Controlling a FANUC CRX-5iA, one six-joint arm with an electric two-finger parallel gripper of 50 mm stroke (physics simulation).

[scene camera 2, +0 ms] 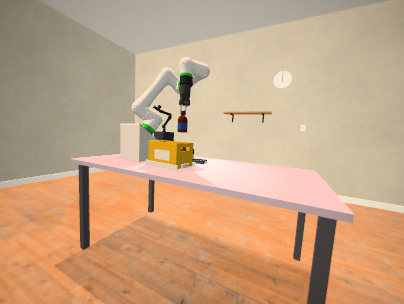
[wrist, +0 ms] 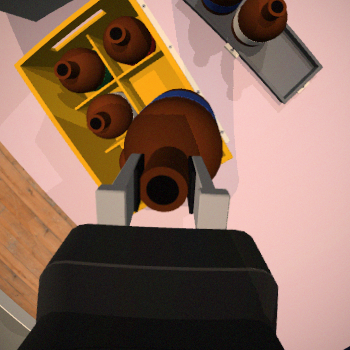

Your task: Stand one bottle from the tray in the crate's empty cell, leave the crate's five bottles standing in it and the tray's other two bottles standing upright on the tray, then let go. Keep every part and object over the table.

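Places are measured from the arm's base along level axes (x ahead, y left, z up), in millimetres.
Pixels of known places: gripper, fingertip midpoint: [scene camera 2: 182,114] [wrist: 165,171].
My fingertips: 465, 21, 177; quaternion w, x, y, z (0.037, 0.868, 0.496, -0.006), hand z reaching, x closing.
Ahead of a thing's pixels: the offset from my fingertips to its top centre, as dx, dy, dz. "*": to the spot under its first point. Level surfaces: height alone.
My gripper [scene camera 2: 183,108] [wrist: 165,171] is shut on the neck of a brown bottle with a blue label @(-2, +4, +26) [scene camera 2: 182,123] [wrist: 172,125]. The bottle hangs upright, clear above the yellow crate @(-51, -58, -205) [scene camera 2: 163,153] [wrist: 57,142]. In the wrist view three crate bottles @(-139, -16, -217) [wrist: 129,41] @(-137, -105, -217) [wrist: 80,71] @(-49, -103, -217) [wrist: 110,117] stand in their cells, and an empty cell @(* -70, -24, -372) [wrist: 150,80] shows beyond the held bottle, partly covered by it. The held bottle hides most of the crate's near end, so the other crate bottles cannot be made out clearly. On the grey tray @(* +71, +187, -358) [wrist: 285,97] stand a bottle with a white label @(-74, +187, -220) [wrist: 260,22] and a blue-labelled bottle @(* -120, +140, -314) [wrist: 220,6], cut off by the frame.
The crate and tray are on the pink table @(dz -380) [scene camera 2: 270,182] [wrist: 280,200]. The tray lies to the upper right of the crate in the wrist view. A pale block [scene camera 2: 131,142] stands beside the arm's base, left of the crate. The table's edge shows at the wrist view's lower left.
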